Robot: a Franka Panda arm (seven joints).
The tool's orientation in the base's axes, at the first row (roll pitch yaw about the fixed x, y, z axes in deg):
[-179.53 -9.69 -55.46]
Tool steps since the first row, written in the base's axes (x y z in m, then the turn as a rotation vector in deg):
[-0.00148 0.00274 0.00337 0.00 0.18 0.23]
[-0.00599 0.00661 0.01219 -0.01 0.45 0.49]
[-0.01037 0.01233 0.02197 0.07 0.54 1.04]
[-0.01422 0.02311 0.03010 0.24 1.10 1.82]
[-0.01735 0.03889 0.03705 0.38 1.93 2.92]
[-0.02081 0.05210 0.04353 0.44 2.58 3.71]
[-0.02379 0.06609 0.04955 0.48 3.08 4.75]
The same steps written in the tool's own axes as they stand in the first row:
[-0.00248 -0.00037 -0.00384 -0.11 -0.10 -0.25]
[-0.00666 0.00108 -0.01351 -0.29 -0.25 -0.54]
[-0.01211 0.00135 -0.02437 -0.22 -0.37 -1.09]
[-0.02165 -0.00167 -0.03422 -0.45 -0.84 -1.92]
[-0.03504 -0.00812 -0.04350 -0.86 -1.43 -3.10]
[-0.04661 -0.01283 -0.05202 -1.22 -1.86 -3.96]
[-0.05862 -0.01837 -0.06013 -1.43 -2.18 -5.05]

